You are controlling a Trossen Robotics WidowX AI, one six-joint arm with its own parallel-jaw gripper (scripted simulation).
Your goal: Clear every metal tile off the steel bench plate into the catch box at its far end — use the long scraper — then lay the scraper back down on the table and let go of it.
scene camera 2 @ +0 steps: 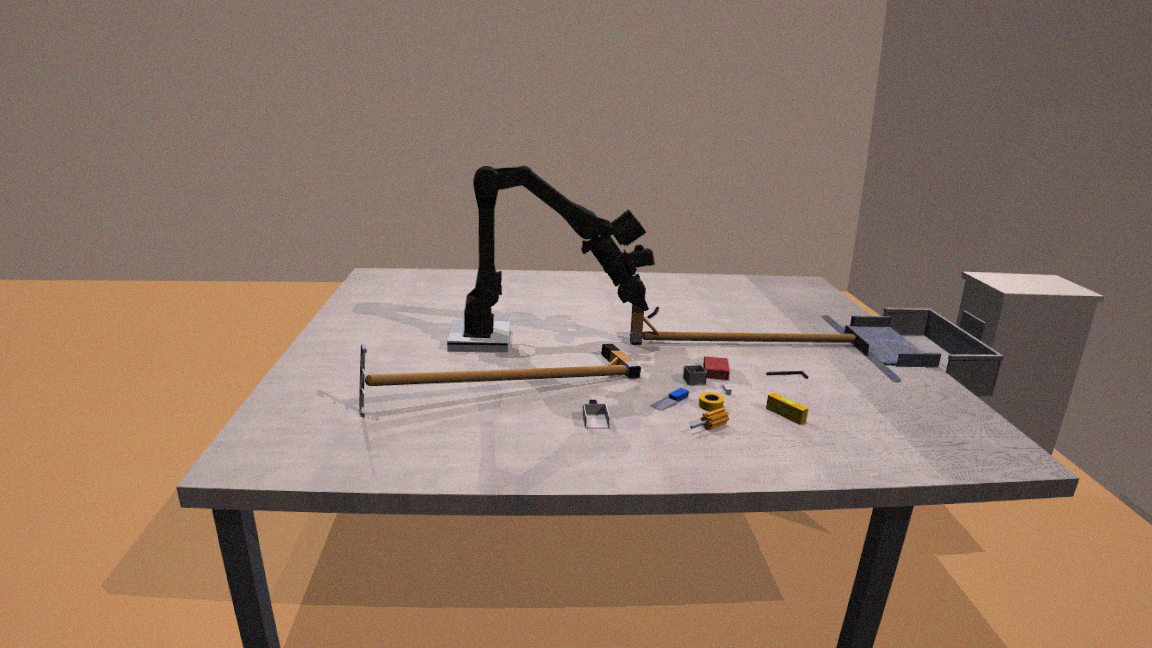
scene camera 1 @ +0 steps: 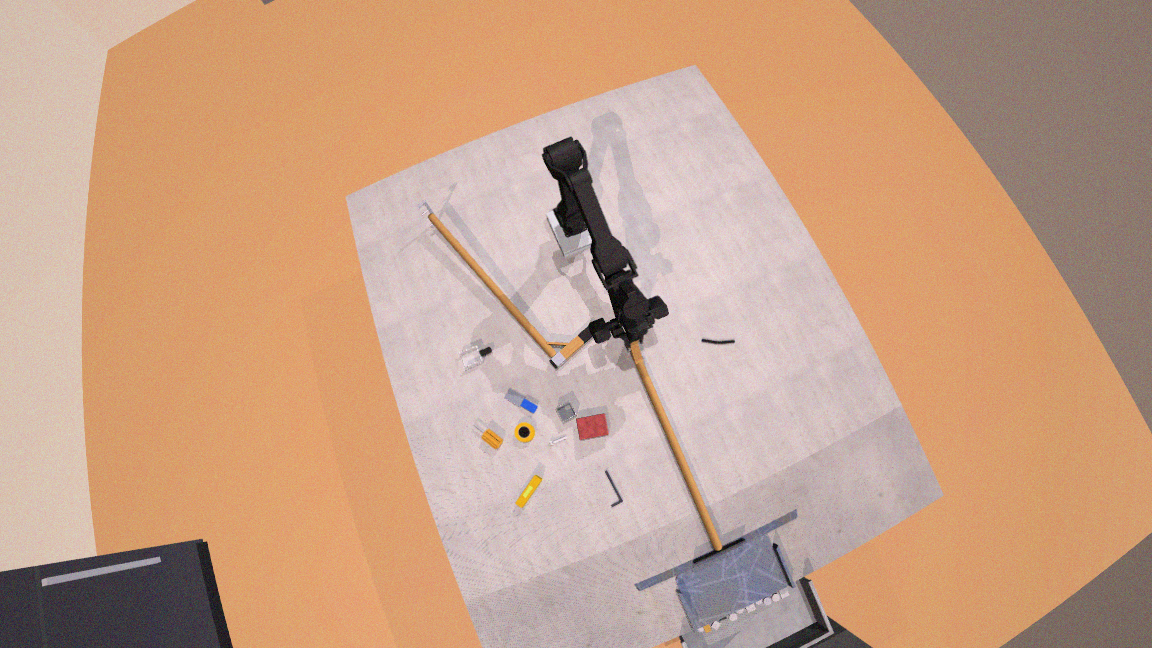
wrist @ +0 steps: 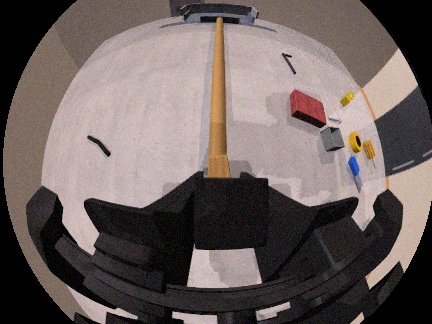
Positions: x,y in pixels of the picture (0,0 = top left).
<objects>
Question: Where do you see a yellow level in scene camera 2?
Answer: At 797,413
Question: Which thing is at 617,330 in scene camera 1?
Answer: My gripper.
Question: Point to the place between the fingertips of my gripper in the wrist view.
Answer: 221,177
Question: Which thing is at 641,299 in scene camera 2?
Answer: My gripper.
</objects>
